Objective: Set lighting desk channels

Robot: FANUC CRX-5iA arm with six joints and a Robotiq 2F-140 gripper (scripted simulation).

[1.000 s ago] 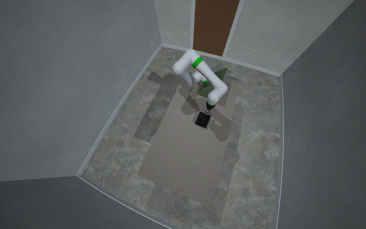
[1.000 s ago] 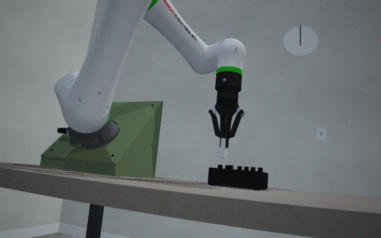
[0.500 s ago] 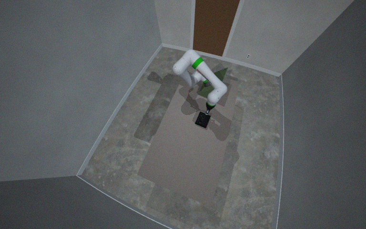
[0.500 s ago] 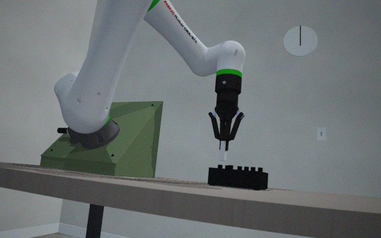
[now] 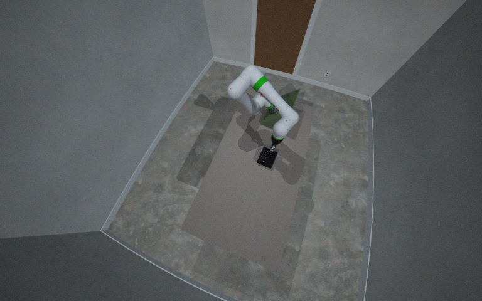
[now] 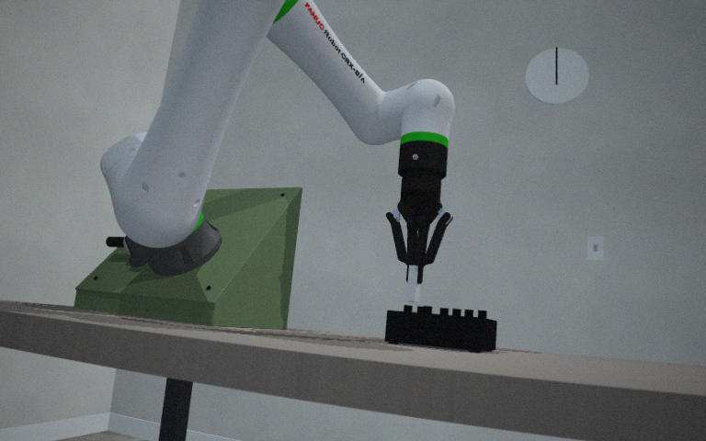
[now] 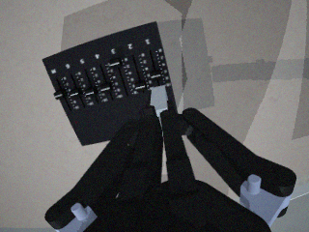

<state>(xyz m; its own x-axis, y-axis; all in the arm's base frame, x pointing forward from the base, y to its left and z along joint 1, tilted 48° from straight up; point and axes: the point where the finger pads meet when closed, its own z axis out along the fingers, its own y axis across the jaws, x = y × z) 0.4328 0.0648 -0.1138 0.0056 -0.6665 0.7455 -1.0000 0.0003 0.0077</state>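
Now: hand 2 cm to the left of the fader and 4 cm above it.
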